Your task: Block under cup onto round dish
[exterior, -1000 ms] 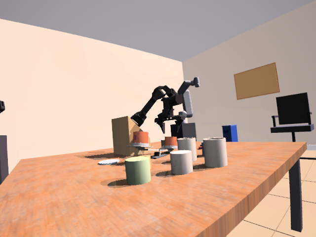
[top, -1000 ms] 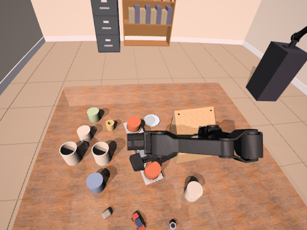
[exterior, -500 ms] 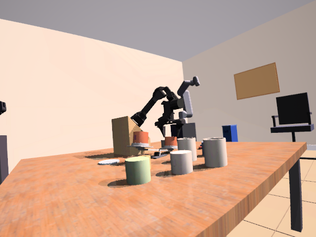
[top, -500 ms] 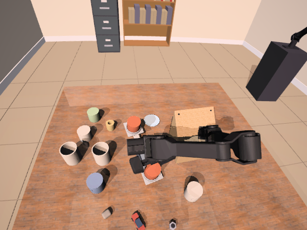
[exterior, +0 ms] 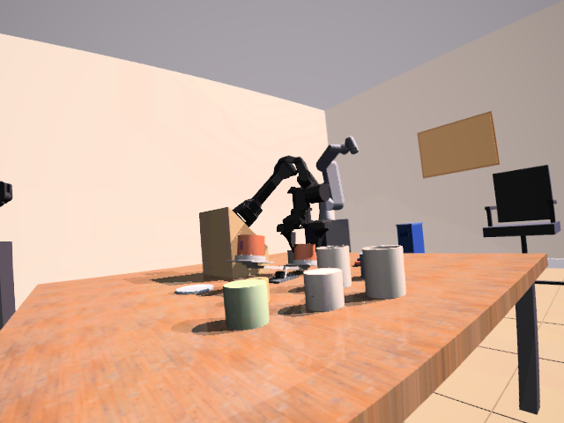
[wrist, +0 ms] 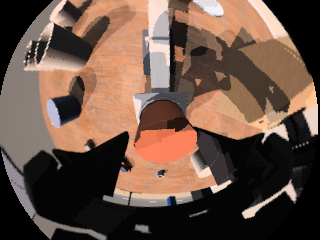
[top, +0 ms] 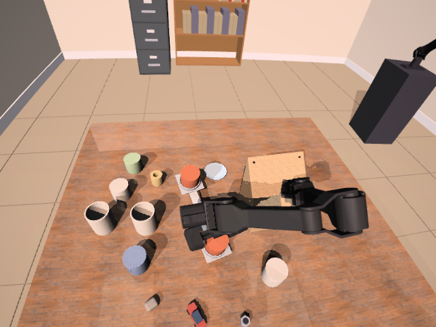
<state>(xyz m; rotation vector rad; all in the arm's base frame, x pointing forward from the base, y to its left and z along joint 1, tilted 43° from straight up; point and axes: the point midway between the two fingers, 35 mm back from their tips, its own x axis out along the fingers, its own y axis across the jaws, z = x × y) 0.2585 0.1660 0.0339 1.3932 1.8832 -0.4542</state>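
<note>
My gripper tip is now 2 cm above the pale block. The rest, counted from my gripper tip: blue cylinder: 25 cm ahead, 6 cm to the left, 3 cm below; then orange cup: 9 cm ahead, 26 cm to the right, 5 cm above; then toy car: 6 cm ahead, 20 cm to the left, 5 cm below.
</note>
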